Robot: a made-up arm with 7 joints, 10 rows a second.
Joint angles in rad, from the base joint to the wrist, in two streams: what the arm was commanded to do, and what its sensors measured. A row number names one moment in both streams.
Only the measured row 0 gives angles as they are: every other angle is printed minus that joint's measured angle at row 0.
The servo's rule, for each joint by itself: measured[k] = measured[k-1] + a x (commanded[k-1-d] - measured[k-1]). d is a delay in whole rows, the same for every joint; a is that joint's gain. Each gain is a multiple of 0.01, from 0.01 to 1. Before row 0 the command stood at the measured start. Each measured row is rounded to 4 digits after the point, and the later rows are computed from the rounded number. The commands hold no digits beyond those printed.
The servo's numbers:
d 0
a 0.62 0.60 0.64 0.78 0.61 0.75 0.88
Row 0, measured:
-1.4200 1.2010 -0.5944 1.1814 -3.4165 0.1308 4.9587
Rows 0 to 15, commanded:
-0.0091 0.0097 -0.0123 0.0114 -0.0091 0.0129 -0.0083
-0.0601 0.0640 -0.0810 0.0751 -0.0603 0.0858 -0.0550
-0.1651 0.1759 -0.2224 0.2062 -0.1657 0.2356 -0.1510
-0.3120 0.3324 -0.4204 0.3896 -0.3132 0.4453 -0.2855
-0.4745 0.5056 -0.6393 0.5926 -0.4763 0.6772 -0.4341
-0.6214 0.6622 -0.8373 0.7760 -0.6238 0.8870 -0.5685
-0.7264 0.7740 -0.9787 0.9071 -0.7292 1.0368 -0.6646
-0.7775 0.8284 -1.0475 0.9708 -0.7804 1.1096 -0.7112
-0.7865 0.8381 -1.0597 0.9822 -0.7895 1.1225 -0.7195
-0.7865 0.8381 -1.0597 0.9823 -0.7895 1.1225 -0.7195
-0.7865 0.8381 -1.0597 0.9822 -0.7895 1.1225 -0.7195
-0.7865 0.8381 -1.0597 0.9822 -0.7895 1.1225 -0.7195
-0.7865 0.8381 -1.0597 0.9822 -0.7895 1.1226 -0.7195
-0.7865 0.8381 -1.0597 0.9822 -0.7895 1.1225 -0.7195
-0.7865 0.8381 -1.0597 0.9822 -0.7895 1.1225 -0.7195
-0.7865 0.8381 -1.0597 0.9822 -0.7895 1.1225 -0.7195
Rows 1 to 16, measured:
-0.0056 0.0058 -0.0079 0.0089 -0.0056 0.0097 -0.0073
-0.0394 0.0407 -0.0547 0.0605 -0.0390 0.0668 -0.0493
-0.1173 0.1218 -0.1620 0.1741 -0.1163 0.1934 -0.1388
-0.2380 0.2482 -0.3274 0.3422 -0.2364 0.3823 -0.2679
-0.3846 0.4026 -0.5270 0.5375 -0.3827 0.6035 -0.4142
-0.5314 0.5584 -0.7256 0.7235 -0.5298 0.8161 -0.5500
-0.6523 0.6878 -0.8876 0.8667 -0.6514 0.9816 -0.6508
-0.7299 0.7722 -0.9899 0.9479 -0.7301 1.0776 -0.7040
-0.7650 0.8117 -1.0346 0.9747 -0.7663 1.1113 -0.7176
-0.7783 0.8275 -1.0507 0.9806 -0.7805 1.1197 -0.7193
-0.7834 0.8339 -1.0565 0.9818 -0.7860 1.1218 -0.7195
-0.7853 0.8364 -1.0585 0.9821 -0.7881 1.1223 -0.7195
-0.7860 0.8374 -1.0593 0.9822 -0.7890 1.1225 -0.7195
-0.7863 0.8378 -1.0596 0.9822 -0.7893 1.1225 -0.7195
-0.7864 0.8380 -1.0597 0.9822 -0.7894 1.1225 -0.7195
-0.7865 0.8381 -1.0597 0.9822 -0.7895 1.1225 -0.7195

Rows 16 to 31, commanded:
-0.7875 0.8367 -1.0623 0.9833 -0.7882 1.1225 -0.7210
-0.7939 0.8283 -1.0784 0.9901 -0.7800 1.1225 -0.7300
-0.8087 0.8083 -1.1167 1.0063 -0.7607 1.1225 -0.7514
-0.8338 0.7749 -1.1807 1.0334 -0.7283 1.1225 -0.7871
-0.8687 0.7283 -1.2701 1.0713 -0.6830 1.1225 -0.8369
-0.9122 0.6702 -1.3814 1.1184 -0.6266 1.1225 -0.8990
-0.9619 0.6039 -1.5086 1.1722 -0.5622 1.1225 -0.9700
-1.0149 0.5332 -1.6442 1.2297 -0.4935 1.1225 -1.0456
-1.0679 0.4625 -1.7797 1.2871 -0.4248 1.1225 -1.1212
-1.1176 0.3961 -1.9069 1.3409 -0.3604 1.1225 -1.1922
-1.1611 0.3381 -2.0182 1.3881 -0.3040 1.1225 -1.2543
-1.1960 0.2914 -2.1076 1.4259 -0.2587 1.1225 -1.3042
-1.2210 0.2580 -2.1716 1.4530 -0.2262 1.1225 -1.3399
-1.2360 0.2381 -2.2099 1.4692 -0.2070 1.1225 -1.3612
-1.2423 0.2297 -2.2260 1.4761 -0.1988 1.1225 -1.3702
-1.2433 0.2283 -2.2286 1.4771 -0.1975 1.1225 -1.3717
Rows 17 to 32, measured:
-0.7871 0.8373 -1.0614 0.9831 -0.7887 1.1225 -0.7208
-0.7913 0.8319 -1.0723 0.9886 -0.7834 1.1225 -0.7289
-0.8021 0.8177 -1.1007 1.0024 -0.7696 1.1225 -0.7487
-0.8218 0.7920 -1.1519 1.0266 -0.7444 1.1225 -0.7825
-0.8509 0.7538 -1.2275 1.0615 -0.7069 1.1225 -0.8304
-0.8889 0.7036 -1.3260 1.1059 -0.6579 1.1225 -0.8908
-0.9342 0.6438 -1.4429 1.1576 -0.5995 1.1225 -0.9605
-0.9842 0.5774 -1.5717 1.2138 -0.5348 1.1225 -1.0354
-1.0361 0.5085 -1.7048 1.2710 -0.4677 1.1225 -1.1109
-1.0866 0.4411 -1.8341 1.3255 -0.4022 1.1225 -1.1824
-1.1328 0.3793 -1.9519 1.3743 -0.3423 1.1225 -1.2457
-1.1720 0.3266 -2.0515 1.4145 -0.2913 1.1225 -1.2972
-1.2024 0.2854 -2.1284 1.4445 -0.2516 1.1225 -1.3348
-1.2232 0.2570 -2.1806 1.4638 -0.2244 1.1225 -1.3580
-1.2350 0.2406 -2.2097 1.4734 -0.2088 1.1225 -1.3687
-1.2401 0.2332 -2.2218 1.4763 -0.2019 1.1225 -1.3713

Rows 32 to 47, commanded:
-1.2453 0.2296 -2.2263 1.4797 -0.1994 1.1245 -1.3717
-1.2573 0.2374 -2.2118 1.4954 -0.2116 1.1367 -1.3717
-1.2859 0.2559 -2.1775 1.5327 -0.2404 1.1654 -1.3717
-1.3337 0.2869 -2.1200 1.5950 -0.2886 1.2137 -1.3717
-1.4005 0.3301 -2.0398 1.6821 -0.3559 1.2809 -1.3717
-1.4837 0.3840 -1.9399 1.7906 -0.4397 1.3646 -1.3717
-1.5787 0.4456 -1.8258 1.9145 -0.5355 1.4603 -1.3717
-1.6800 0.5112 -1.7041 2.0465 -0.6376 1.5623 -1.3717
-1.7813 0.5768 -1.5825 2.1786 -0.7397 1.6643 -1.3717
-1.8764 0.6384 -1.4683 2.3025 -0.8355 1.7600 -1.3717
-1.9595 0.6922 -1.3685 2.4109 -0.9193 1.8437 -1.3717
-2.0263 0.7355 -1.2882 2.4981 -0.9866 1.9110 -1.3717
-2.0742 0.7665 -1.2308 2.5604 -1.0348 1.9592 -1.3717
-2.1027 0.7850 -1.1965 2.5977 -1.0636 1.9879 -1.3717
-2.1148 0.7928 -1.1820 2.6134 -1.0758 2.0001 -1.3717
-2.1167 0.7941 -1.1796 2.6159 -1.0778 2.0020 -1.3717
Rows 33 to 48, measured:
-1.2433 0.2310 -2.2247 1.4790 -0.2004 1.1240 -1.3717
-1.2520 0.2348 -2.2164 1.4918 -0.2072 1.1335 -1.3717
-1.2730 0.2475 -2.1915 1.5237 -0.2275 1.1574 -1.3717
-1.3106 0.2711 -2.1457 1.5793 -0.2648 1.1996 -1.3717
-1.3663 0.3065 -2.0779 1.6595 -0.3204 1.2606 -1.3717
-1.4391 0.3530 -1.9896 1.7618 -0.3932 1.3386 -1.3717
-1.5257 0.4086 -1.8848 1.8809 -0.4800 1.4299 -1.3717
-1.6214 0.4702 -1.7692 2.0101 -0.5761 1.5292 -1.3717
-1.7205 0.5342 -1.6497 2.1415 -0.6759 1.6305 -1.3717
-1.8172 0.5967 -1.5336 2.2671 -0.7733 1.7276 -1.3717
-1.9054 0.6540 -1.4279 2.3793 -0.8624 1.8147 -1.3717
-1.9804 0.7029 -1.3385 2.4720 -0.9382 1.8869 -1.3717
-2.0386 0.7411 -1.2696 2.5410 -0.9971 1.9411 -1.3717
-2.0783 0.7674 -1.2228 2.5852 -1.0377 1.9762 -1.3717
-2.1009 0.7826 -1.1967 2.6072 -1.0609 1.9941 -1.3717
-2.1107 0.7895 -1.1858 2.6140 -1.0712 2.0000 -1.3717

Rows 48 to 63, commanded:
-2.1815 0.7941 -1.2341 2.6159 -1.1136 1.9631 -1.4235
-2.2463 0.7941 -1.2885 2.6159 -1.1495 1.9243 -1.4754
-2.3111 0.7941 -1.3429 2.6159 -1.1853 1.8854 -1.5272
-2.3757 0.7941 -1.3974 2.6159 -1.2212 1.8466 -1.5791
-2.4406 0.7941 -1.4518 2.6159 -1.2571 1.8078 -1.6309
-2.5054 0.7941 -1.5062 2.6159 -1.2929 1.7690 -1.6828
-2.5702 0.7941 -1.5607 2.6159 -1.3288 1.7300 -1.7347
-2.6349 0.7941 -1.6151 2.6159 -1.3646 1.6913 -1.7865
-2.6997 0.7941 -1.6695 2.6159 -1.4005 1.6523 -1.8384
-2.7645 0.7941 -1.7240 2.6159 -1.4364 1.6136 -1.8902
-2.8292 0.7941 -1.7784 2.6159 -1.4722 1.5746 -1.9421
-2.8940 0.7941 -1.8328 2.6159 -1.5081 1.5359 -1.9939
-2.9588 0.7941 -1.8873 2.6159 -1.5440 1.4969 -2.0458
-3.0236 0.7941 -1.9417 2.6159 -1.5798 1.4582 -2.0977
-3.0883 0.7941 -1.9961 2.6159 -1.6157 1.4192 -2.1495
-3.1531 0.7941 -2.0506 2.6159 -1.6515 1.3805 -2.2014
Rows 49 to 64, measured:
-2.1546 0.7923 -1.2167 2.6155 -1.0971 1.9723 -1.4173
-2.2115 0.7934 -1.2627 2.6158 -1.1291 1.9363 -1.4684
-2.2733 0.7938 -1.3140 2.6159 -1.1634 1.8981 -1.5201
-2.3368 0.7940 -1.3674 2.6159 -1.1987 1.8595 -1.5720
-2.4012 0.7941 -1.4214 2.6159 -1.2343 1.8207 -1.6238
-2.4658 0.7941 -1.4757 2.6159 -1.2700 1.7819 -1.6757
-2.5305 0.7941 -1.5301 2.6159 -1.3059 1.7430 -1.7276
-2.5952 0.7941 -1.5845 2.6159 -1.3417 1.7042 -1.7794
-2.6600 0.7941 -1.6389 2.6159 -1.3776 1.6653 -1.8313
-2.7248 0.7941 -1.6934 2.6159 -1.4135 1.6265 -1.8831
-2.7895 0.7941 -1.7478 2.6159 -1.4493 1.5876 -1.9350
-2.8543 0.7941 -1.8022 2.6159 -1.4852 1.5488 -1.9868
-2.9191 0.7941 -1.8567 2.6159 -1.5211 1.5099 -2.0387
-2.9839 0.7941 -1.9111 2.6159 -1.5569 1.4711 -2.0906
-3.0486 0.7941 -1.9655 2.6159 -1.5928 1.4322 -2.1424
-3.1134 0.7941 -2.0200 2.6159 -1.6286 1.3934 -2.1943

